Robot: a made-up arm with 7 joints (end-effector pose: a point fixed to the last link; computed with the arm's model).
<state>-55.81 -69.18 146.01 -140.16 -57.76 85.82 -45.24</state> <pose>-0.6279 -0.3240 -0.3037 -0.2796 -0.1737 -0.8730 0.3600</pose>
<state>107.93 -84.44 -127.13 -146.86 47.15 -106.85 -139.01</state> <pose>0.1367 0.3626 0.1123 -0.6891 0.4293 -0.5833 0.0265</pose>
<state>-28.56 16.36 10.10 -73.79 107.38 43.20 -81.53</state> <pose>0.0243 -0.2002 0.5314 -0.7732 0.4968 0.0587 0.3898</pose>
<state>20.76 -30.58 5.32 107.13 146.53 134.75 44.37</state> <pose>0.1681 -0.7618 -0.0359 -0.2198 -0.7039 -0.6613 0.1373</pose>
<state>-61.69 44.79 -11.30 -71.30 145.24 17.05 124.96</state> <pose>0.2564 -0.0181 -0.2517 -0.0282 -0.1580 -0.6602 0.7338</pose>
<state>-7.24 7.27 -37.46 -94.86 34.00 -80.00 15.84</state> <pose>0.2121 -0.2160 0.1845 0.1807 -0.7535 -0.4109 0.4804</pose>
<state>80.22 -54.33 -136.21 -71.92 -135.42 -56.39 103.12</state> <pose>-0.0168 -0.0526 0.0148 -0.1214 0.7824 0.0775 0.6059</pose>
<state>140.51 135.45 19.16 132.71 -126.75 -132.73 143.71</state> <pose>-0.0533 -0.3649 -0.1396 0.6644 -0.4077 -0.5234 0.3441</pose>
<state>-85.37 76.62 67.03 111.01 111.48 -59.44 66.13</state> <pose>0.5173 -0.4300 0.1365 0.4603 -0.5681 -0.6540 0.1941</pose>
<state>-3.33 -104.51 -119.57 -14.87 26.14 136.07 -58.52</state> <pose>-0.4275 -0.3423 0.0444 -0.7720 -0.4144 -0.4423 0.1916</pose>
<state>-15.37 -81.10 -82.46 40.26 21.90 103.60 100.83</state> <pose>-0.1110 0.0338 -0.2540 -0.2058 -0.5715 0.7329 0.3064</pose>
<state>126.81 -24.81 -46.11 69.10 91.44 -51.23 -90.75</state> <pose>0.0155 0.0333 0.1907 0.2751 0.8432 -0.0042 0.4618</pose>
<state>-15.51 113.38 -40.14 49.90 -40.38 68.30 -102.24</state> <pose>-0.1098 0.6483 0.3702 0.6849 -0.6127 0.3601 0.1607</pose>
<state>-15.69 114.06 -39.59 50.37 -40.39 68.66 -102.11</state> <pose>-0.0994 0.6561 0.3640 0.6806 -0.6148 0.3608 0.1693</pose>
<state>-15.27 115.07 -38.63 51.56 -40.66 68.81 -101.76</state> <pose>-0.0906 0.6698 0.3527 0.6788 -0.6112 0.3636 0.1828</pose>
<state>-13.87 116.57 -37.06 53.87 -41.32 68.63 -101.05</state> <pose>-0.0858 0.6926 0.3325 0.6809 -0.5983 0.3702 0.2033</pose>
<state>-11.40 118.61 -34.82 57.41 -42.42 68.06 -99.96</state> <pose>-0.0872 0.7247 0.3002 0.6865 -0.5743 0.3813 0.2314</pose>
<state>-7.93 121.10 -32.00 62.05 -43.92 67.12 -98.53</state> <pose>-0.0977 0.7633 0.2539 0.6942 -0.5386 0.3969 0.2653</pose>
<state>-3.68 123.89 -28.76 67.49 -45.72 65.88 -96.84</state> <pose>-0.1192 0.8031 0.1937 0.7018 -0.4928 0.4164 0.3021</pose>
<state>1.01 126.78 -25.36 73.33 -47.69 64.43 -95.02</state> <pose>-0.1516 0.8377 0.1225 0.7069 -0.4401 0.4382 0.3385</pose>
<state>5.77 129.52 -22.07 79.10 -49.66 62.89 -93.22</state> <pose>-0.1918 0.8619 0.0470 0.7085 -0.3851 0.4602 0.3714</pose>
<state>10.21 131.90 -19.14 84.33 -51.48 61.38 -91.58</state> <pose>-0.2343 0.8740 -0.0246 0.7070 -0.3332 0.4800 0.3984</pose>
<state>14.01 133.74 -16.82 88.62 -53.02 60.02 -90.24</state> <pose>-0.2740 0.8758 -0.0840 0.7041 -0.2891 0.4961 0.4179</pose>
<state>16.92 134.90 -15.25 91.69 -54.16 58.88 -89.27</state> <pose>-0.3068 0.8716 -0.1250 0.7020 -0.2558 0.5073 0.4295</pose>
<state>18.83 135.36 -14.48 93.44 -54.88 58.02 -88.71</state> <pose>-0.3309 0.8657 -0.1453 0.7024 -0.2346 0.5135 0.4336</pose>
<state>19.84 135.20 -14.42 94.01 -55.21 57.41 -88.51</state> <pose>-0.3470 0.8606 -0.1468 0.7059 -0.2241 0.5152 0.4313</pose>
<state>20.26 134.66 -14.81 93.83 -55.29 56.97 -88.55</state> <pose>-0.3577 0.8563 -0.1366 0.7114 -0.2205 0.5143 0.4252</pose>
